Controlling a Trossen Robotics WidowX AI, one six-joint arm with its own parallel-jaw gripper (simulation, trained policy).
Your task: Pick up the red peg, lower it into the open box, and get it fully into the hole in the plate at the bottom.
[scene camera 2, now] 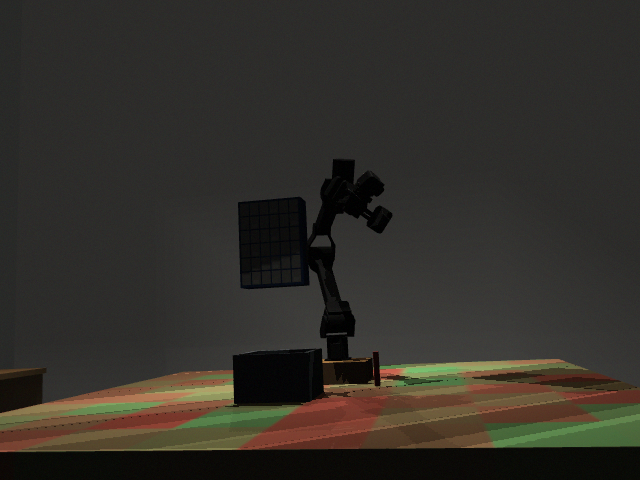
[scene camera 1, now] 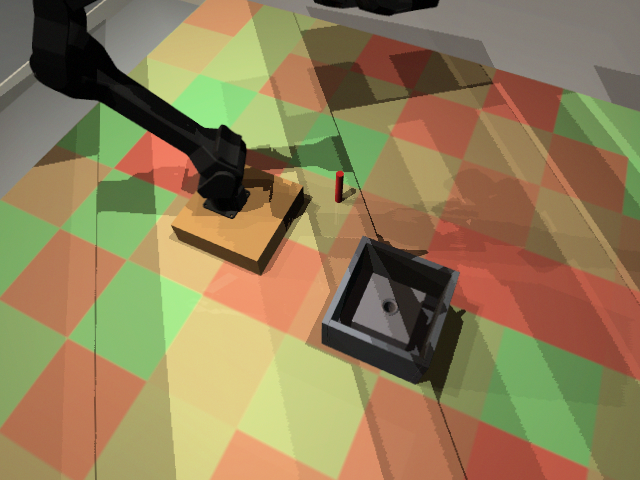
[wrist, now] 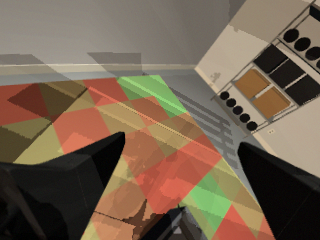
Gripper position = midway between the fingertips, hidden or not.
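Note:
I see a grey plate (scene camera 1: pixel 388 311), and scene camera 2 does not show the grey plate, which is hidden by the dark box. That dark box (scene camera 1: pixel 438 282) is visible in scene camera 2 (scene camera 2: pixel 296 375) too. My gripper (scene camera 2: pixel 374 212) can also be seen in the wrist view (wrist: pixel 180 141).

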